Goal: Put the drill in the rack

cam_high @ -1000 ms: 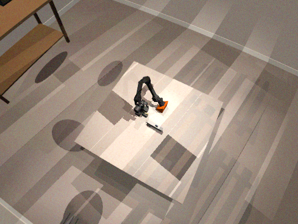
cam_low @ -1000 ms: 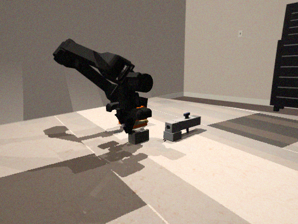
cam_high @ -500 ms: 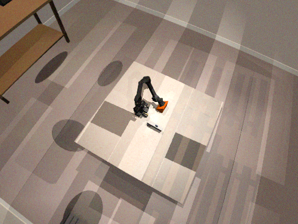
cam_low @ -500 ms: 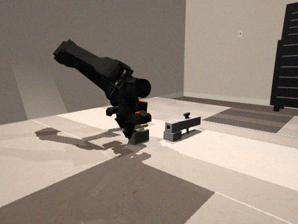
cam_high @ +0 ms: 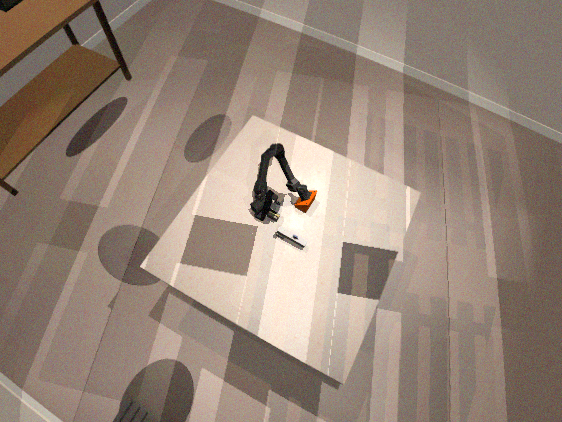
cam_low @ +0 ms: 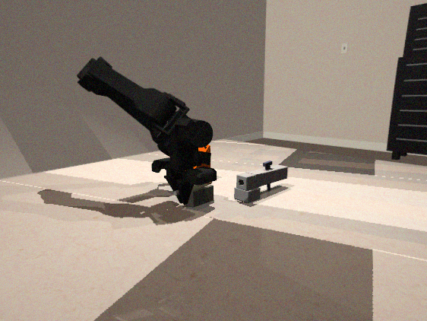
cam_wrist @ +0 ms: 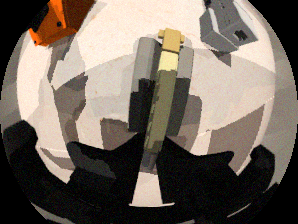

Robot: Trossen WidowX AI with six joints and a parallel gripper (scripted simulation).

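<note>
The drill lies 4 cm to the left of my gripper tip and 3 cm above it. The rest, counted from my gripper tip: dark key (11 cm ahead, 23 cm to the left, 4 cm above); grey rack (1 cm ahead, 5 cm to the left, 1 cm above).
</note>
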